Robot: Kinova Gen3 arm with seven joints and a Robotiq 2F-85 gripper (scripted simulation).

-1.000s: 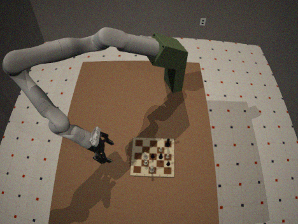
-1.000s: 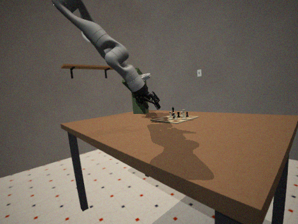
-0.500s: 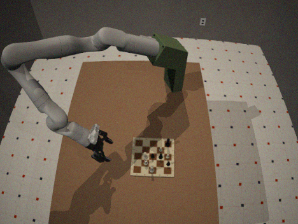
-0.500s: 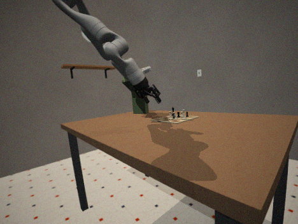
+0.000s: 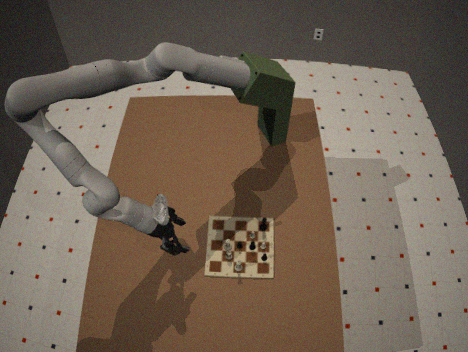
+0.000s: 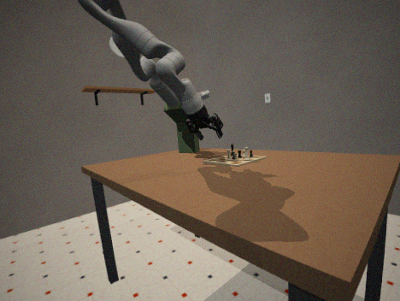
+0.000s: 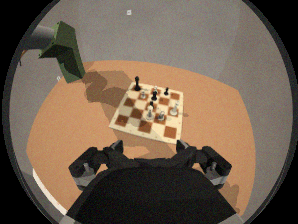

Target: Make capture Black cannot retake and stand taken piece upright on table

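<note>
Right now my hand is 40 mm past the tall black piece, 260 mm to the right of it and 90 mm above it. Round my hand: chessboard 10 mm ahead, 170 mm to the left, 120 mm below.
</note>
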